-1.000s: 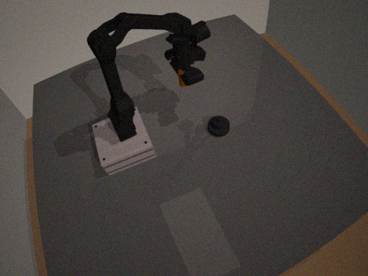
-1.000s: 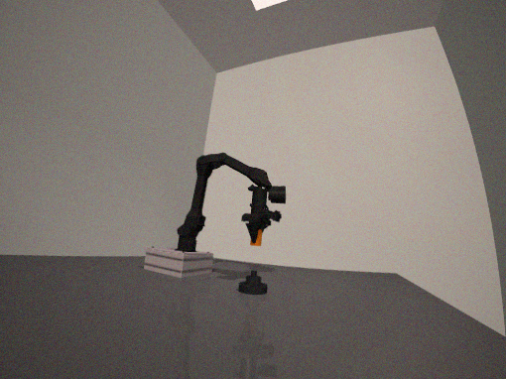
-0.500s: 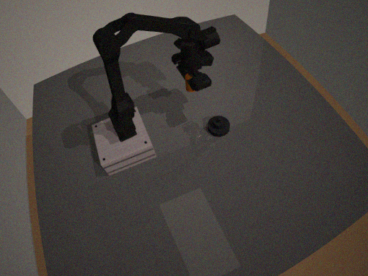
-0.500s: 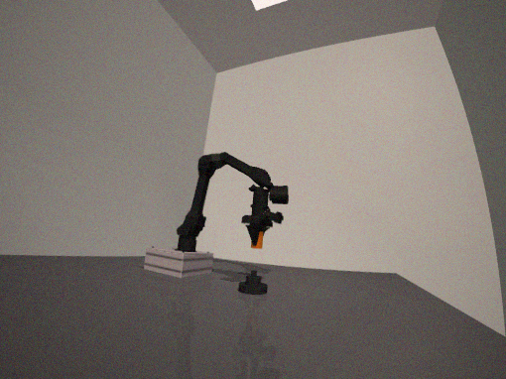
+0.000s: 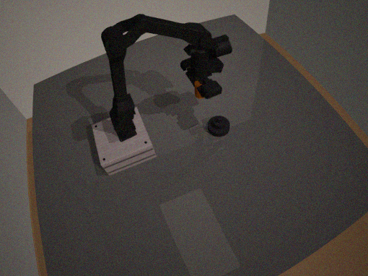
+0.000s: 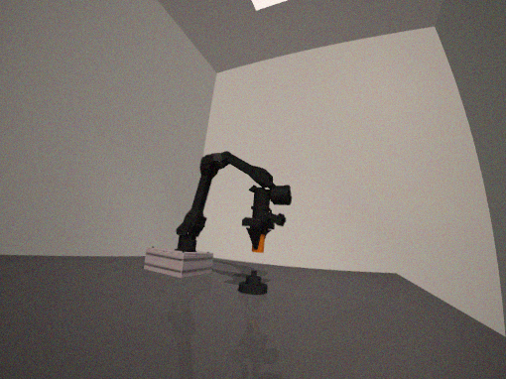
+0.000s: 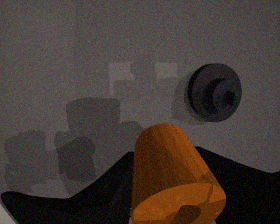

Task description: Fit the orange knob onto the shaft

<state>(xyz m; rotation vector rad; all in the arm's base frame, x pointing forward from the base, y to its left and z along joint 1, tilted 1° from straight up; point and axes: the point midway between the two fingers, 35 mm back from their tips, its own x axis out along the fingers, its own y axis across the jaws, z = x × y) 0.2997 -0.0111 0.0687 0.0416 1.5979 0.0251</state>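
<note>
The dark round pedestal lies 10 cm to the right of my gripper tip, 9 cm below it and 2 cm ahead of it. From my gripper tip the other things lie so: orange knob (2 cm above).
</note>
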